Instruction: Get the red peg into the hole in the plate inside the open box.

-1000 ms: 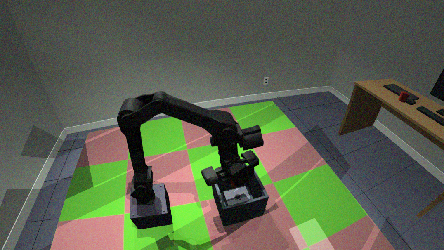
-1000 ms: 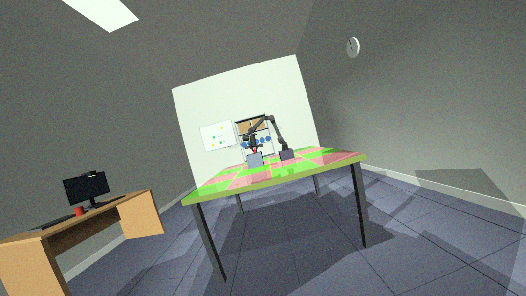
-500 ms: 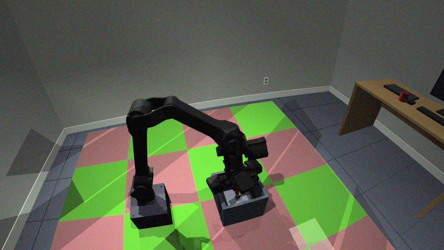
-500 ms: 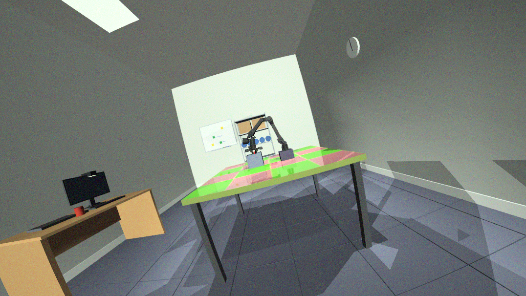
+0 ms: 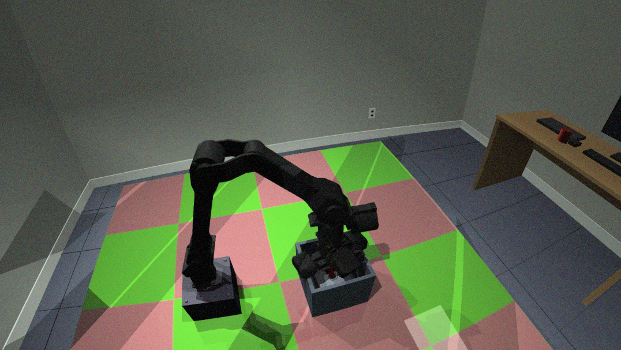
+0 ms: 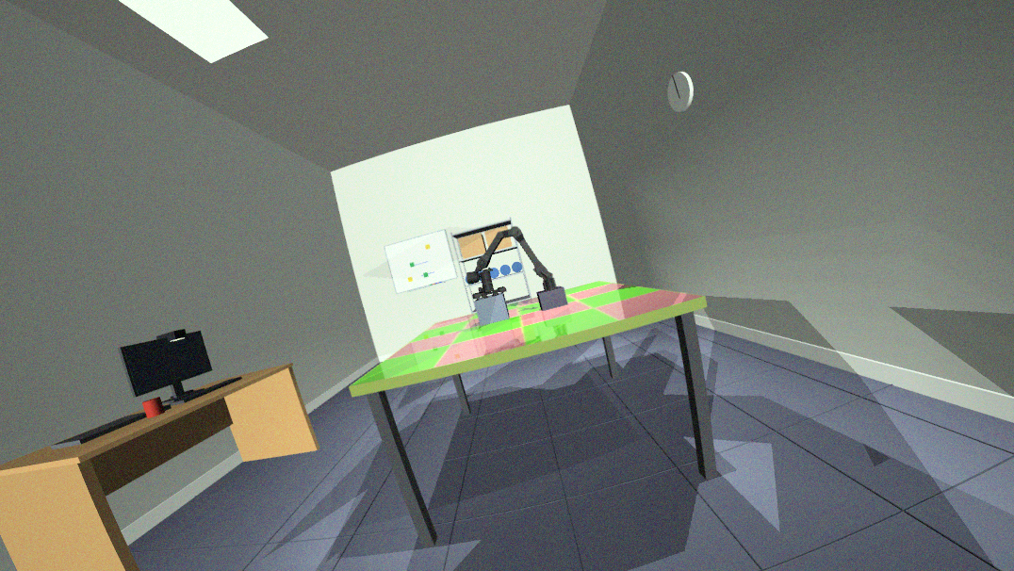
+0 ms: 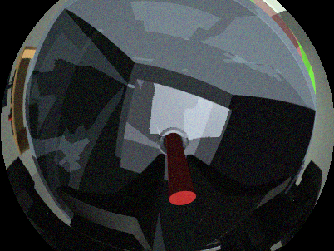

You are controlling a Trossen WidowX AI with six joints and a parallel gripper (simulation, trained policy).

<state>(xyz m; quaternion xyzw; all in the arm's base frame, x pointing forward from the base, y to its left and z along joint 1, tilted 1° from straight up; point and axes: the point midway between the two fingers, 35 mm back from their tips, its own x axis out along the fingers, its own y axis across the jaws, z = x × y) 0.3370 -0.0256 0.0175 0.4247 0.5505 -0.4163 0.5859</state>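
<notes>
Right now my gripper tip is right at the red peg. The rest, counted from my gripper tip: light grey plate (30 mm below, 10 mm to the right).
</notes>
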